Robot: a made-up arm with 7 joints.
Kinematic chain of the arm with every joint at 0, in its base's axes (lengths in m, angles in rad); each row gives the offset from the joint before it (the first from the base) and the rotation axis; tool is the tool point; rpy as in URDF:
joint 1: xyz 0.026 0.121 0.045 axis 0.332 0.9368 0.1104
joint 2: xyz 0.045 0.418 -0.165 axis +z
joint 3: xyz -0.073 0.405 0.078 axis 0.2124 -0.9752 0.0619
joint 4: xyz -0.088 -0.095 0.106 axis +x
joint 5: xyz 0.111 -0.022 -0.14 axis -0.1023 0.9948 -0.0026
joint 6: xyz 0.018 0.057 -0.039 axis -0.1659 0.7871 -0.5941
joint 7: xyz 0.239 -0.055 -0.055 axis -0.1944 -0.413 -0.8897
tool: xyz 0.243 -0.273 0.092 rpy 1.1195 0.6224 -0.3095
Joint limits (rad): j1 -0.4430..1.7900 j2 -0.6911..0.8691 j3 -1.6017..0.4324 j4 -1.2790..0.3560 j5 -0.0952..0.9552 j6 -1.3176..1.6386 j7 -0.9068..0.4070
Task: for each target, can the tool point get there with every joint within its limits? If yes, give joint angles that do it. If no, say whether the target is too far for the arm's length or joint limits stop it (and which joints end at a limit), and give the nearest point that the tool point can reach.
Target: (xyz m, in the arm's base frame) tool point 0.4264 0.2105 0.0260
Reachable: yes | joints 0.1638 -0.3805 0.0633 -0.9741 0.0695 0.3498 -0.5590
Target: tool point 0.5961 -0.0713 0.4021
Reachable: no: joint limits stop it (at a limit: joint 1, joint 4, joint 5, joint 6) | nearest point 0.4954 0.0441 0.3625 | short by 0.158 m
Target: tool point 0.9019 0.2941 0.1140
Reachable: no: joint limits stop it (at a limit: joint 1, joint 2, joint 3, joint 7) | nearest point 0.8106 0.3696 0.0860 | short by 0.122 m
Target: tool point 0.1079 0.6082 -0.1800
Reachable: yes | joints 1.5714 0.1008 -0.4047 -0.6351 0.1105 0.1996 0.2515
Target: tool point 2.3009 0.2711 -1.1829
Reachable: no: too far | nearest point 0.8861 0.6497 -0.3701 | short by 1.675 m
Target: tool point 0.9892 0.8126 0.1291
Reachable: no: joint limits stop it (at a limit: joint 1, joint 4, joint 5, joint 7) | nearest point 0.9342 0.7943 0.1180 | short by 0.059 m
